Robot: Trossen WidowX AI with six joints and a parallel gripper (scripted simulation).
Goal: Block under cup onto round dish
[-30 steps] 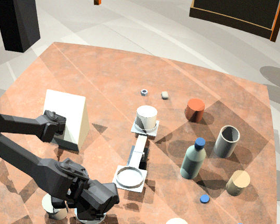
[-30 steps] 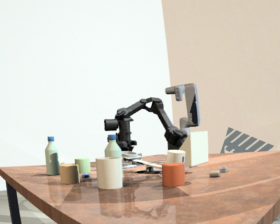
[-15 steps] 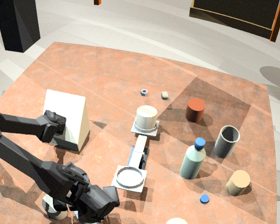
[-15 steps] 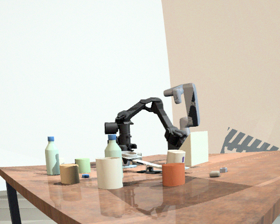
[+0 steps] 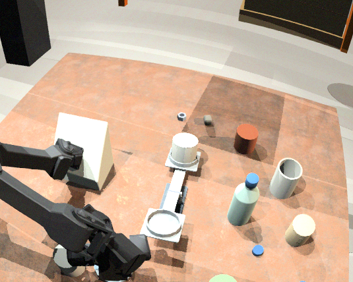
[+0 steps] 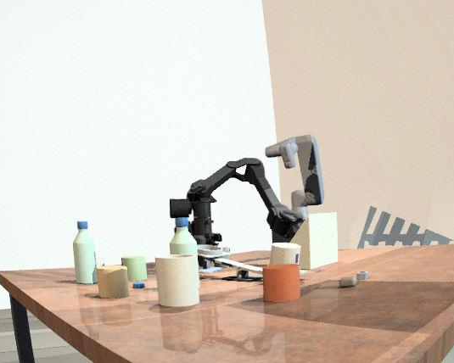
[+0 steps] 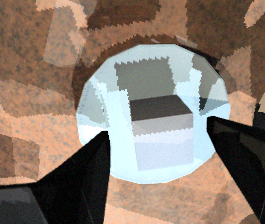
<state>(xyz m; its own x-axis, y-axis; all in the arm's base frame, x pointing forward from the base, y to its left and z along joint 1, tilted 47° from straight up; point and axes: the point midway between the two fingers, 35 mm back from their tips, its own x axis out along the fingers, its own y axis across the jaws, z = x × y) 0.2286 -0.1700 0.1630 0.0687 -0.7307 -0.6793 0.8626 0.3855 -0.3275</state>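
Right now the grey block is right at my gripper tip. Also, from my gripper tip: round light-blue dish (1 cm below); blue cap (33 cm ahead, 16 cm to the left, 1 cm below); cream cup (41 cm to the left, 5 cm ahead, 4 cm above).
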